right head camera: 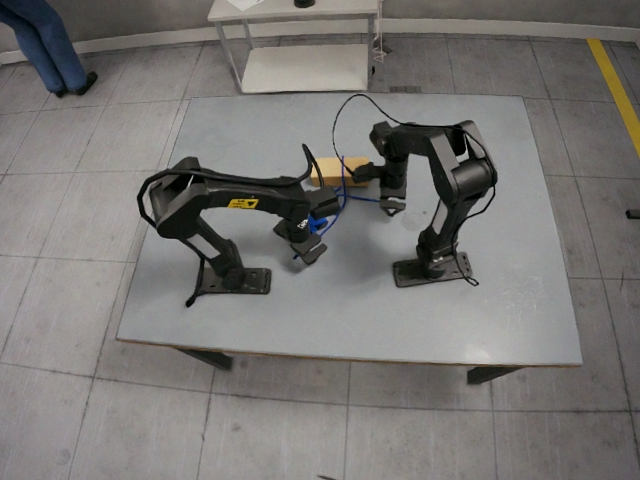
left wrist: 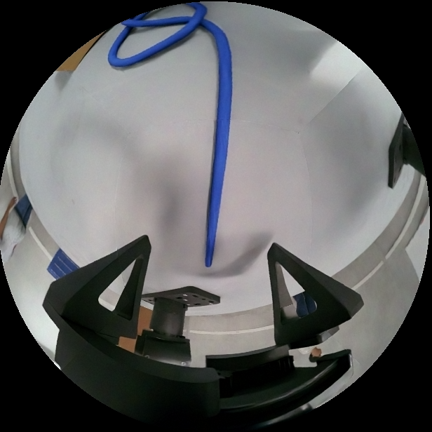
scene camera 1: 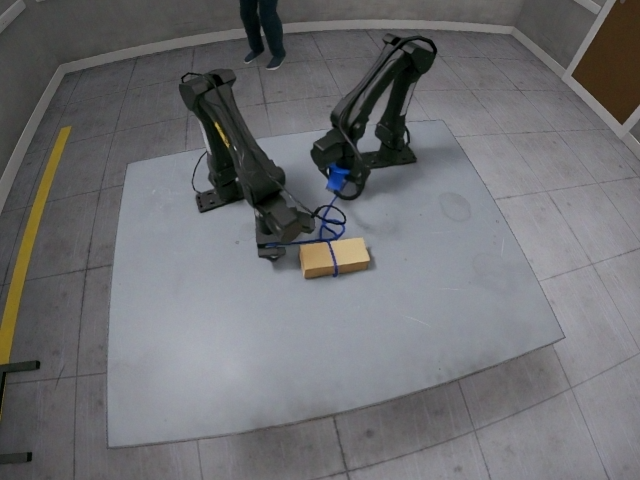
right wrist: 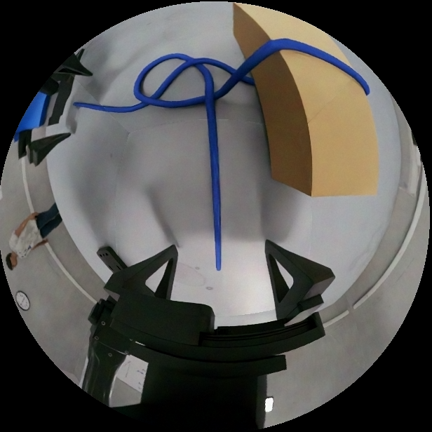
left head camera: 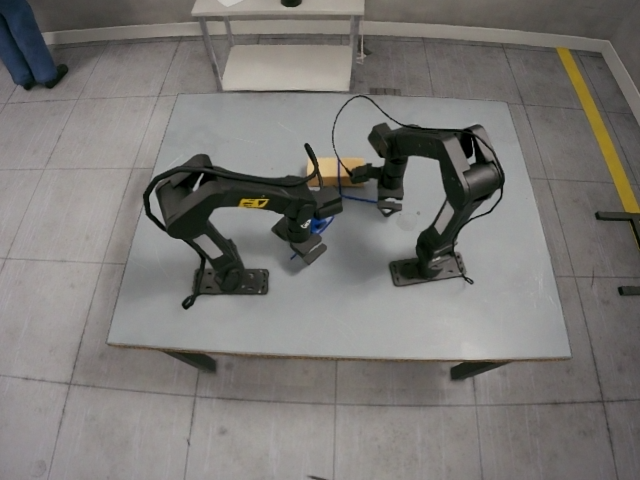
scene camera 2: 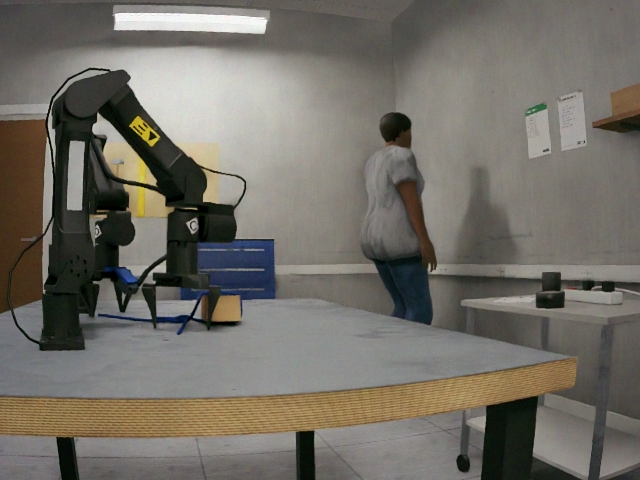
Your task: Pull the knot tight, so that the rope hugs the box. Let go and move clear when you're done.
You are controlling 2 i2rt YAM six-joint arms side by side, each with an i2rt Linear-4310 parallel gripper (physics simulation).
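Observation:
The tan box (scene camera 1: 354, 250) (right wrist: 345, 145) lies on the table with the blue rope (scene camera 1: 333, 258) (left wrist: 223, 100) (right wrist: 214, 160) passing over its top. Beside the box, the rope forms a loose crossing with an open loop, and its two ends run apart. My left gripper (left wrist: 210, 246) (scene camera 2: 108, 313) is open above the table; one rope end shows between its spread fingers. My right gripper (right wrist: 219, 247) (scene camera 2: 181, 328) is open and low beside the box, with the other rope end between its spread fingers. Neither finger pair is closed on rope. The head views partly hide the crossing behind the left arm.
Both arms stand on the grey table (left head camera: 330, 320) (scene camera 1: 258, 361), their wrists close to the box. A black cable loop from the right arm hangs near the box. A blue part (scene camera 1: 337, 177) sits on the left wrist. A white cart (left head camera: 289, 67) stands behind the table.

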